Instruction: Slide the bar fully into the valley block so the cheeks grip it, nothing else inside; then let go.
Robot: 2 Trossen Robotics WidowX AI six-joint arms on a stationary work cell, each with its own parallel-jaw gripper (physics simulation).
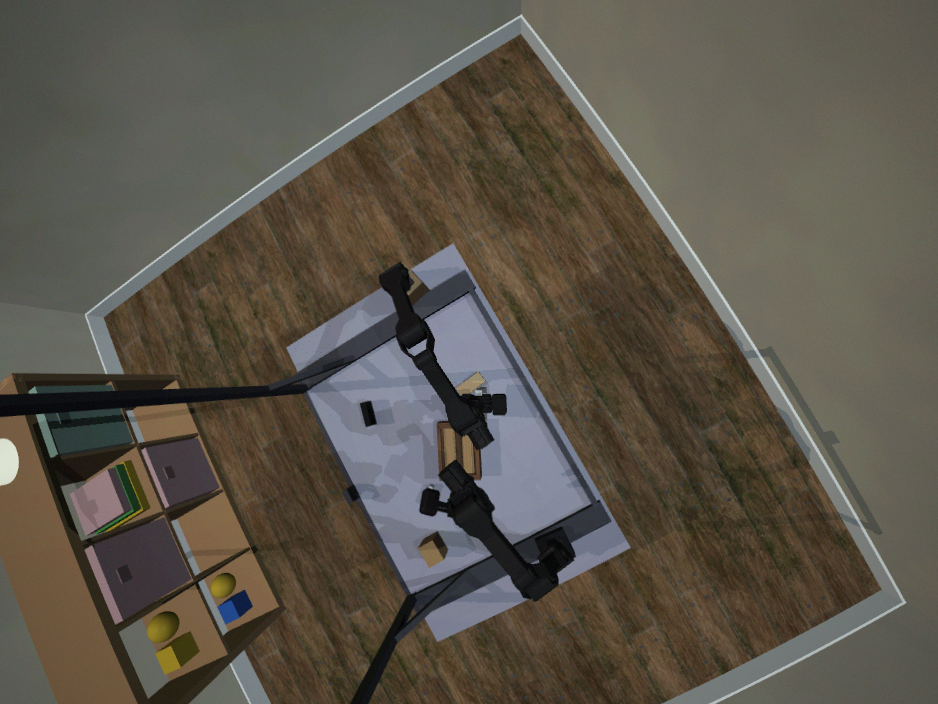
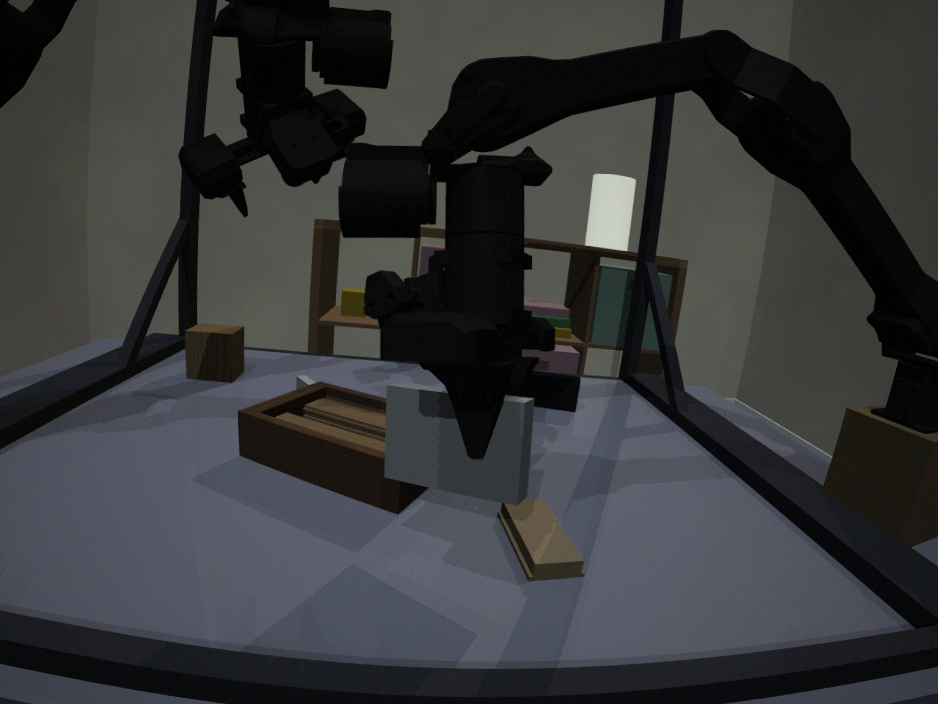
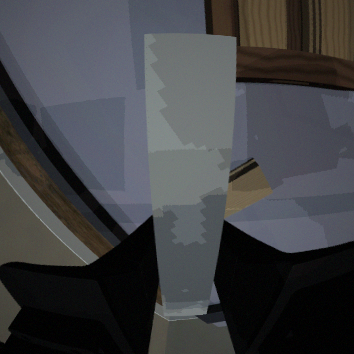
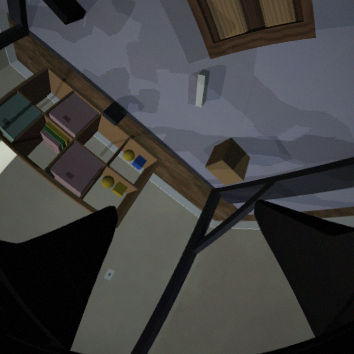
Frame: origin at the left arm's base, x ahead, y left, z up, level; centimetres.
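Seen in the pictures: left gripper, fingertip midpoint: [image 1: 481, 398] [image 2: 482, 453] [image 3: 181, 215]; right gripper, fingertip midpoint: [image 1: 441, 513] [image 2: 280, 197] [image 4: 185, 210]; left arm's base, origin of the base link: [image 1: 401, 282] [image 2: 910, 421]; right arm's base, origin of the base link: [image 1: 555, 549].
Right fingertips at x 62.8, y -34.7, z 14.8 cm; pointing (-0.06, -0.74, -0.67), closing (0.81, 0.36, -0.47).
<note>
Pixels of each thing's top centre, then the offset from my right fingertips to it. "spot": a spot on its surface instead.
- brown wooden box, middle of its top: [image 2: 352, 415] [image 1: 458, 451] dy +9.6, dx -8.8, dz -22.0 cm
- upright grey slab, middle of its top: [image 3: 173, 261] [image 2: 461, 384] [image 1: 479, 406] dy +26.5, dx -14.9, dz -13.1 cm
- light wood piece, middle of its top: [image 2: 539, 528] [image 3: 226, 201] [image 1: 470, 384] dy +27.5, dx -22.7, dz -25.5 cm
- small pale grey block, middle of its top: [image 2: 310, 382] [image 4: 199, 91] dy -9.7, dx -4.6, dz -24.6 cm
- wooden cube, middle of its top: [image 2: 215, 328] [image 4: 223, 173] [image 1: 430, 554] dy -20.1, dx +10.3, dz -19.6 cm
- black block, middle of its top: [image 2: 552, 374] [image 4: 53, 7] [image 1: 365, 414] dy -6.8, dx -40.1, dz -22.0 cm
- large tan block, surface spot: [image 2: 882, 477] spot: dy +35.9, dx -57.8, dz -20.3 cm
A brown wooden box [image 1: 440, 447] [image 2: 318, 463] [image 3: 295, 67] [image 4: 265, 41], apparently the valley block, lies on the table with pale wooden strips and a groove inside. My left gripper [image 2: 477, 447] [image 3: 181, 215] is shut on an upright grey slab [image 2: 424, 447] [image 3: 190, 115], apparently the bar, held beyond the box's near end and outside it. Its height above the table is hard to tell. My right gripper [image 2: 278, 197] [image 4: 185, 210] is open and empty, high up. A light wood piece [image 1: 472, 380] [image 2: 541, 534] [image 3: 250, 192] lies apart from the box.
A small pale grey block [image 2: 305, 381] [image 4: 201, 90] lies past the box. A wooden cube [image 1: 431, 549] [image 2: 215, 352] [image 4: 227, 161] and a black block [image 1: 368, 413] [image 2: 556, 390] [image 4: 65, 10] stand farther off. Dark frame posts edge the table; a large tan block [image 2: 882, 477] stands at the right.
</note>
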